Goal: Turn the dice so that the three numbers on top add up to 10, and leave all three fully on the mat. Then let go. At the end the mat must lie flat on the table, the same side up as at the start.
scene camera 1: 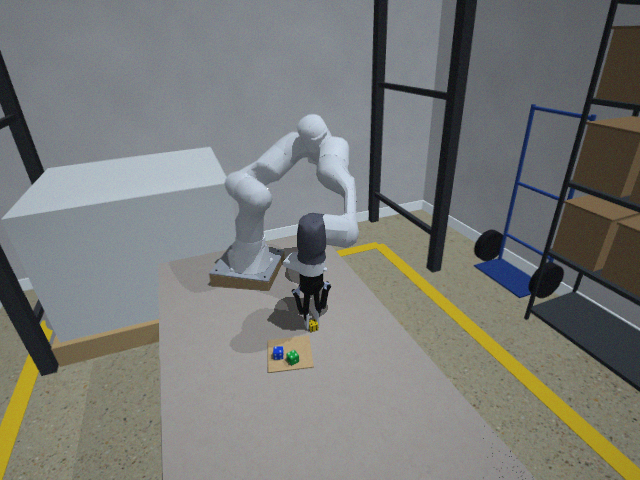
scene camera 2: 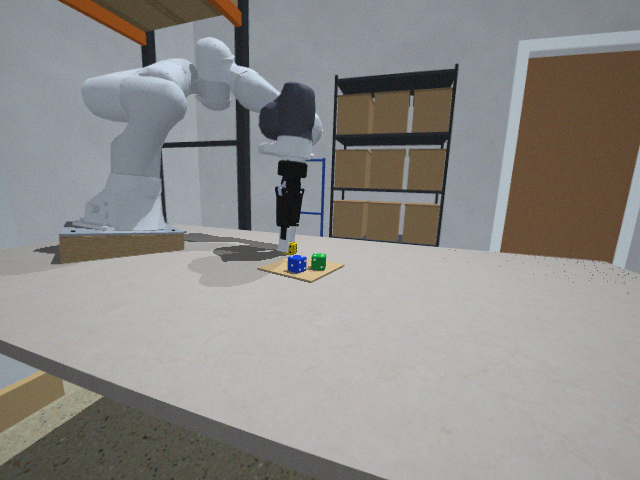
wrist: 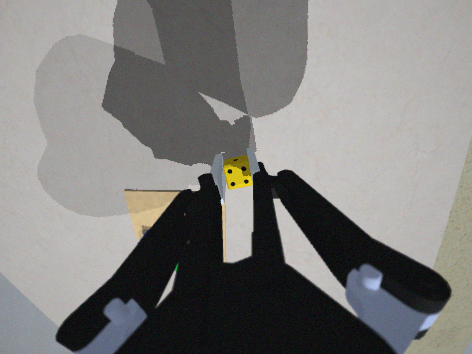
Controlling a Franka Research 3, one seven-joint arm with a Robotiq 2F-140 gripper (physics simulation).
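Note:
My gripper (scene camera 1: 312,321) (scene camera 2: 287,245) (wrist: 236,161) is shut on the yellow die (scene camera 1: 313,325) (scene camera 2: 292,248) (wrist: 237,173), low at the table, off the mat and beyond its edge nearer the robot base. The yellow die shows four pips on its upper face in the wrist view. The tan mat (scene camera 1: 302,345) (scene camera 2: 310,277) (wrist: 145,205) lies flat on the table. The blue die (scene camera 1: 278,352) (scene camera 2: 296,264) and the green die (scene camera 1: 293,357) (scene camera 2: 318,261) rest on it, apart from each other. Their top numbers are too small to read surely. In the wrist view the fingers hide most of both.
The robot base (scene camera 1: 247,271) (scene camera 2: 121,242) stands on the table (scene camera 1: 289,428) (scene camera 2: 361,330) behind the gripper. A large white box (scene camera 1: 118,232) stands to the left in the first scene view. A shelf rack (scene camera 2: 395,138) with brown boxes stands behind the table.

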